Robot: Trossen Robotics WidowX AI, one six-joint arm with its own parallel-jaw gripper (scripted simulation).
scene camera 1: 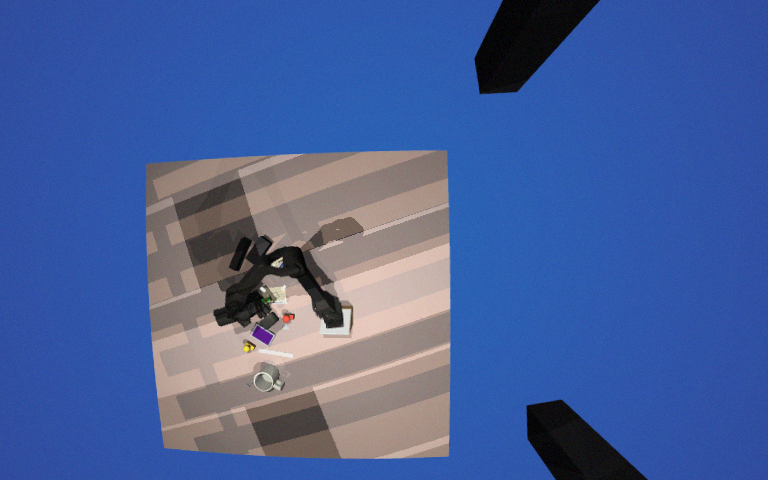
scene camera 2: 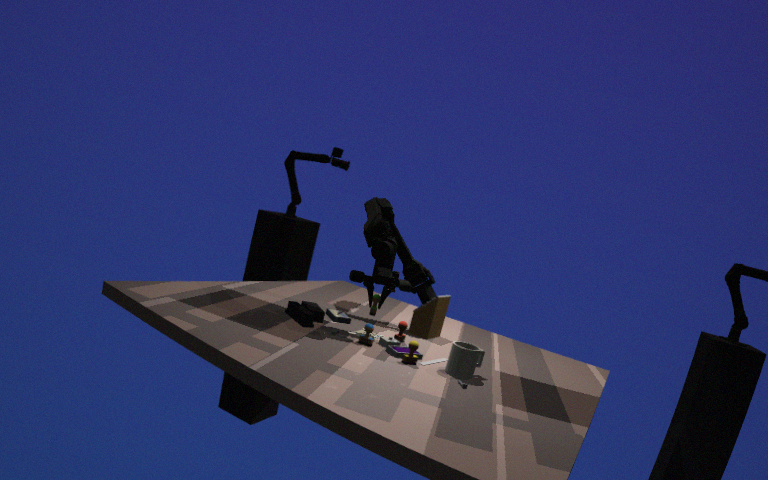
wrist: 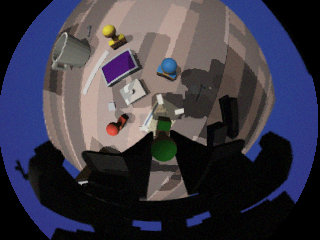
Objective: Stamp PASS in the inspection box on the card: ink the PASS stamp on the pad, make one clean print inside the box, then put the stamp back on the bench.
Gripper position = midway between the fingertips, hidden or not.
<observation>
In view: the gripper (scene camera 2: 374,307), a green-knobbed stamp (wrist: 163,148) and a pale card (wrist: 161,108).
The gripper shows as well in the wrist view (wrist: 161,133).
</observation>
